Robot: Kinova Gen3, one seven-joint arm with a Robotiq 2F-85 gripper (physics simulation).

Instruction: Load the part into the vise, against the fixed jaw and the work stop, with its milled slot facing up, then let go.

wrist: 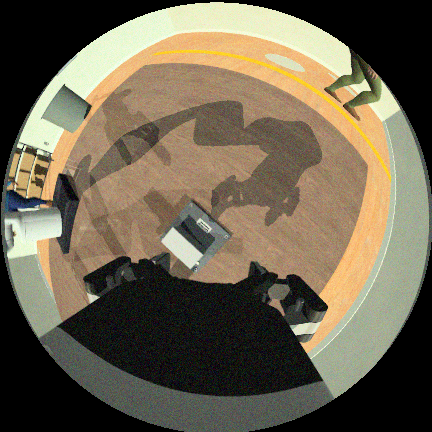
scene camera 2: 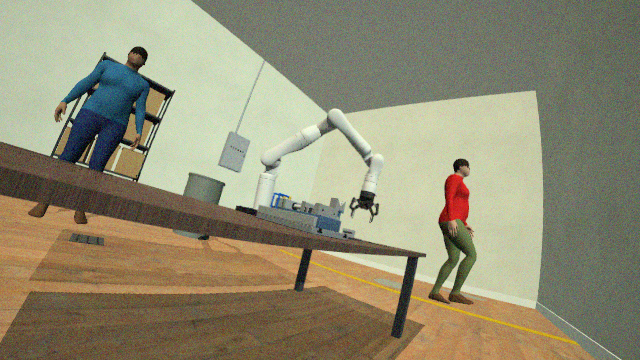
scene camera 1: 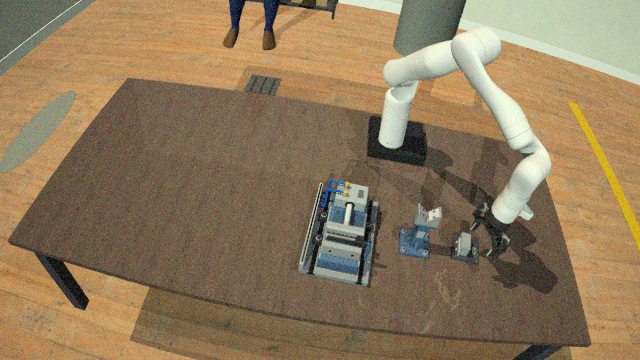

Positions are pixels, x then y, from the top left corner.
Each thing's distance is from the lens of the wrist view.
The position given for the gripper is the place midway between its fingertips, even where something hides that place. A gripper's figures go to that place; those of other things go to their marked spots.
gripper (wrist: 208, 266): 16 cm
grey part (wrist: 177, 240): 22 cm
square plate (wrist: 212, 241): 25 cm
